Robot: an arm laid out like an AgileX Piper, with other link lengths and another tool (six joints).
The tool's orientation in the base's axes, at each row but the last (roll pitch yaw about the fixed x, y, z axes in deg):
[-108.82 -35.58 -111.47]
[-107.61 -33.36 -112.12]
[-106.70 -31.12 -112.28]
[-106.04 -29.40 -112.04]
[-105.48 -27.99 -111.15]
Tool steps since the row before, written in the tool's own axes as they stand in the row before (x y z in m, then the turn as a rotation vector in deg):
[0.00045 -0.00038 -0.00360 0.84 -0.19 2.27]
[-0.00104 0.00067 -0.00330 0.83 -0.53 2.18]
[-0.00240 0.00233 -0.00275 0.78 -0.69 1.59]
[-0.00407 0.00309 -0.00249 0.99 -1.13 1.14]
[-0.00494 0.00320 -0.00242 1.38 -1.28 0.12]
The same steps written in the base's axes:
[-0.00287 0.00169 0.00150 1.69 -1.74 0.04]
[-0.00270 0.00225 -0.00027 1.78 -1.56 0.33]
[-0.00256 0.00246 -0.00247 1.38 -1.17 0.58]
[-0.00210 0.00347 -0.00399 1.12 -0.98 1.16]
[-0.00181 0.00415 -0.00447 0.19 -0.78 1.71]

